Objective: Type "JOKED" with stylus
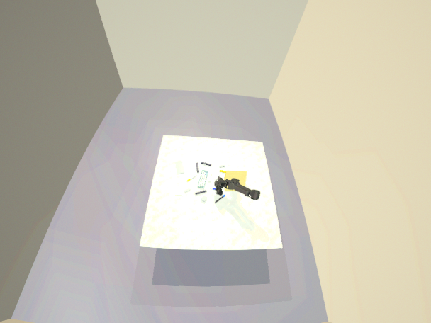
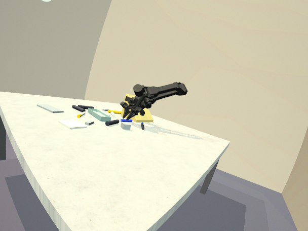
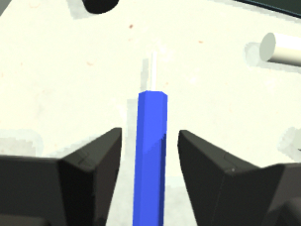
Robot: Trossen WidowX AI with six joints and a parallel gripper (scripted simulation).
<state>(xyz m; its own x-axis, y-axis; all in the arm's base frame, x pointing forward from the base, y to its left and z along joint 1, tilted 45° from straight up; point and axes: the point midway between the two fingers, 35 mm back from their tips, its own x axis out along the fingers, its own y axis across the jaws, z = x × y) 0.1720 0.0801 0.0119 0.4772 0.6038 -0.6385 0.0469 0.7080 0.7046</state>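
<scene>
Right now my gripper tip is 10 mm short of the blue stylus and 10 mm above it. Round my gripper tip: yellow pen: 120 mm behind, 210 mm to the right, 10 mm below; grey stylus tip: 50 mm ahead, 10 mm below; grey block: 70 mm behind, 290 mm to the right, 10 mm below.
</scene>
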